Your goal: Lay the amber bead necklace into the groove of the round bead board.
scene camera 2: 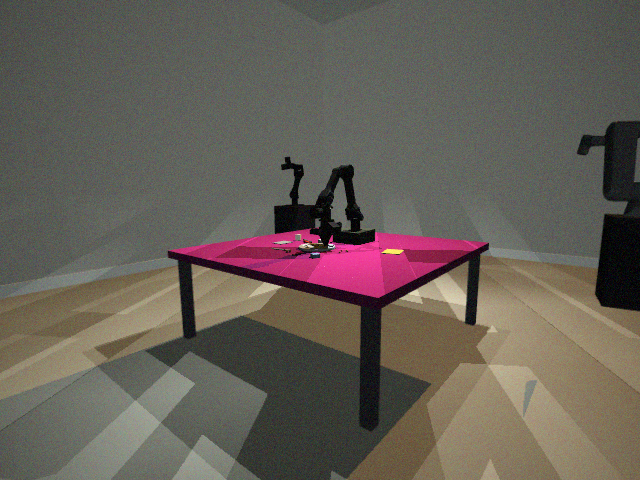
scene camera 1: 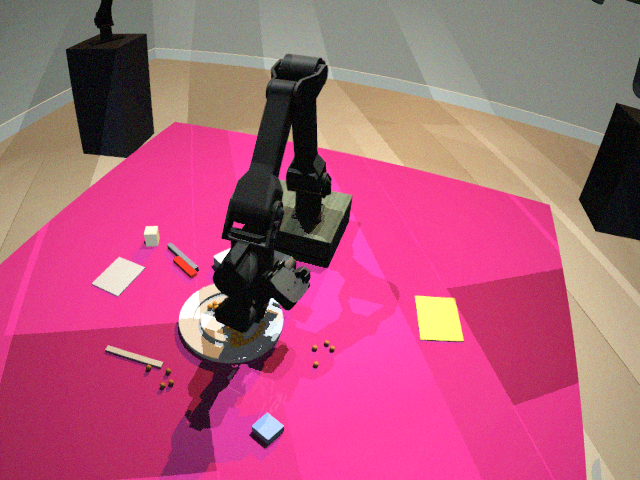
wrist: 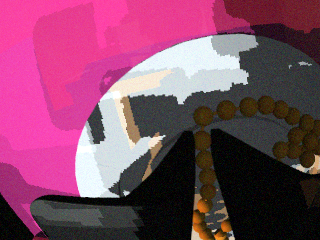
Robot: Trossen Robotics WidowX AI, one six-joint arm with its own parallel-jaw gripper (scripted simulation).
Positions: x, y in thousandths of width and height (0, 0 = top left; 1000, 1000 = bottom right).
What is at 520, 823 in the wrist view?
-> My gripper.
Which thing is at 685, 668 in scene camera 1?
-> A yellow card.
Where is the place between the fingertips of my gripper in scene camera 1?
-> At 404, 668
